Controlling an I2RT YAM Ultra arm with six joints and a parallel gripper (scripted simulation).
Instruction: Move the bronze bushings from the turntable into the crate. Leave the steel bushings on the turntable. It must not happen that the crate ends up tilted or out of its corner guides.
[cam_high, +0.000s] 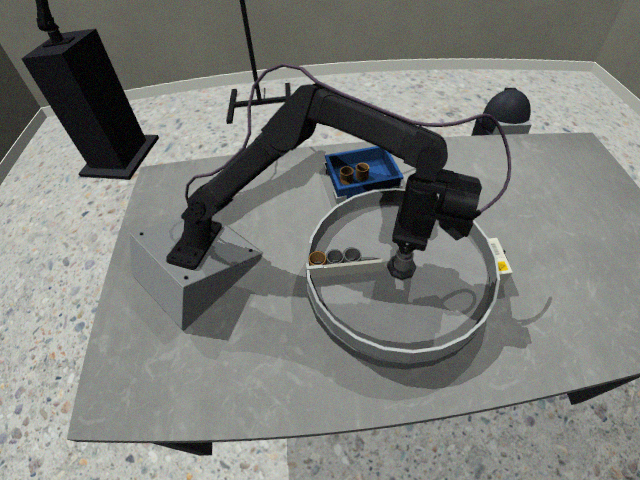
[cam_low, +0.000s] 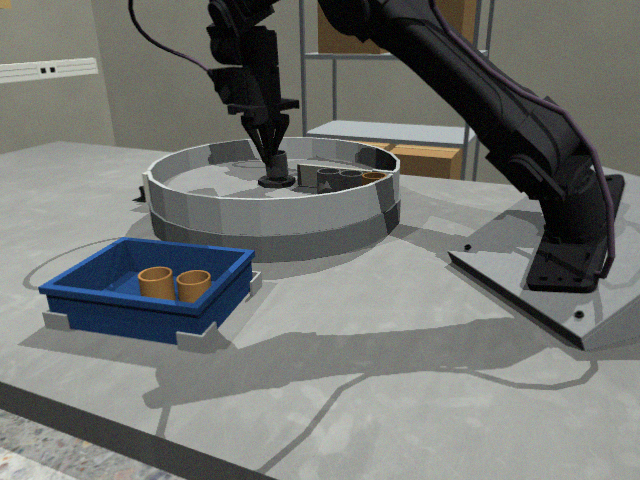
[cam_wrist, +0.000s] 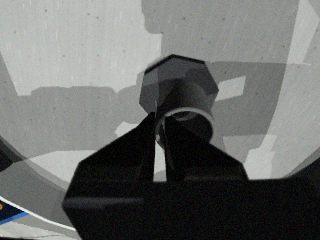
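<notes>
My hand is 20 mm to the left of the turntable and 50 mm above it. Round my hand: blue crate: 120 mm behind, 310 mm to the left, 80 mm below.
</notes>
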